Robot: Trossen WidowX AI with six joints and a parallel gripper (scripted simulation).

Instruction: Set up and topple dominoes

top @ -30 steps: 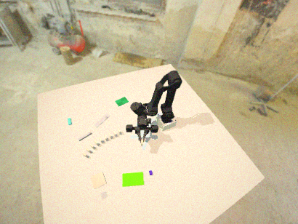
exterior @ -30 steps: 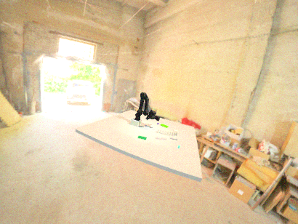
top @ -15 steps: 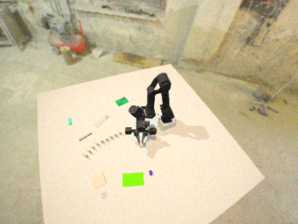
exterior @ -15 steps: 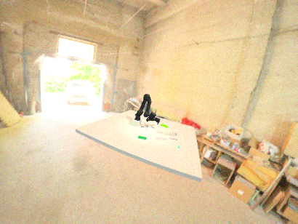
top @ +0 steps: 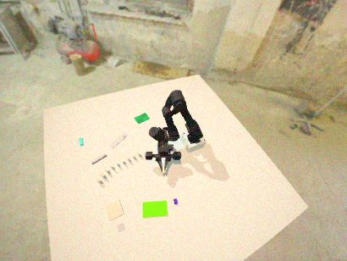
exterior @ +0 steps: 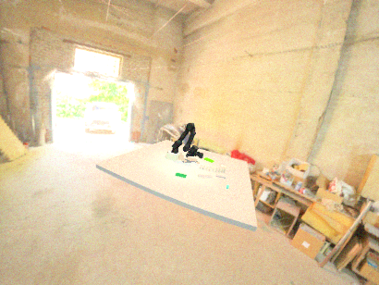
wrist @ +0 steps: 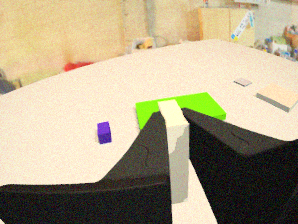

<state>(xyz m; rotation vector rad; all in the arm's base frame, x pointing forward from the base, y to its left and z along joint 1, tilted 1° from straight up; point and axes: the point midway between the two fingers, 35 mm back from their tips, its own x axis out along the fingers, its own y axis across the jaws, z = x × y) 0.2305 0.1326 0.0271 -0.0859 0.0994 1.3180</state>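
The bright green slab lies 140 mm to the left of my gripper tip, 100 mm below it and 80 mm ahead of it. The rest, counted from my gripper tip: beige tile 270 mm ahead, 100 mm below, 90 mm to the left; then small grey square 250 mm ahead, 180 mm to the left, 100 mm below; then small purple cube 140 mm to the left, 90 mm below, 30 mm behind.
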